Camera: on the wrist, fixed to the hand. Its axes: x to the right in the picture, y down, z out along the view.
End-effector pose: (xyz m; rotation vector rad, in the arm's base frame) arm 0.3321 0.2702 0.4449 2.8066 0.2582 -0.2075
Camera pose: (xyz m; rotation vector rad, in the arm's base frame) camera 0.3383 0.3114 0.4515 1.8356 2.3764 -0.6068
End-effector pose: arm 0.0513 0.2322 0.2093 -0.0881 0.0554 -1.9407
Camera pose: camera 0.0127 0.2344 0.1925 0.1647 0.1221 2.6857
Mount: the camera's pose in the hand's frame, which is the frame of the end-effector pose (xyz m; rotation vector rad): 0.0113 -0.0353 -0.0201 0.0391 -0.0729 -1.6504
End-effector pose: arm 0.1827 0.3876 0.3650 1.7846 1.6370 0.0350
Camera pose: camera 0.1452 0.4053 0.3575 0.0252 2.5067 -0.7673
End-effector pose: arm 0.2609 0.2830 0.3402 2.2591 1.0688 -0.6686
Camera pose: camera 0.2429 0.3211 0.3384 0.8601 2.7403 -1.2671
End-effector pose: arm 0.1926 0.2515 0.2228 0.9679 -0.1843 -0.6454
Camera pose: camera 0.1951 0.2450 0.1812 0.9884 0.6386 -2.1725
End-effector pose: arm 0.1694 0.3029 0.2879 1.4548 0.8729 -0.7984
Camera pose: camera 0.1436 0.3243 0.2623 0.4233 1.9777 -1.9938
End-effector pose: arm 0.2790 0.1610 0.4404 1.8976 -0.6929 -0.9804
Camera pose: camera 0.3049 0.1778 0.4117 -2.2218 -1.0875 1.8786
